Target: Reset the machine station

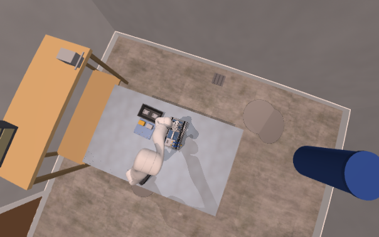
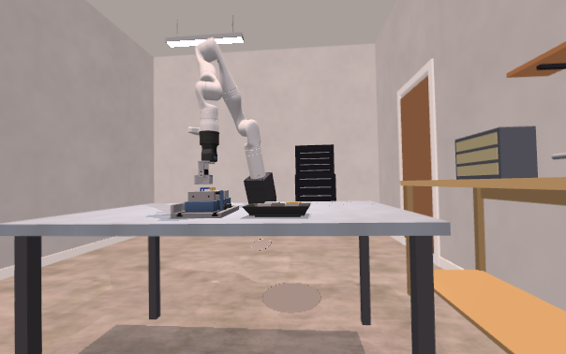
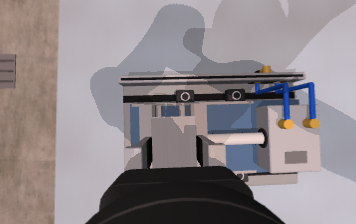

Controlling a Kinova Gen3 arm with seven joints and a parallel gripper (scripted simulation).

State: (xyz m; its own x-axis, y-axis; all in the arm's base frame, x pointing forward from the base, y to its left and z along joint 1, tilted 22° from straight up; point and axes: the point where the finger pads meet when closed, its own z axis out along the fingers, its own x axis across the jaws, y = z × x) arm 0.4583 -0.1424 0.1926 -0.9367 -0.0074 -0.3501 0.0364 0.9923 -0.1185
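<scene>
My gripper is now 130 mm above the vise, 70 mm past it and 10 mm to the right of it. Round my hand: yellow brass blank: 360 mm to the left, 140 mm below, 60 mm behind.
</scene>
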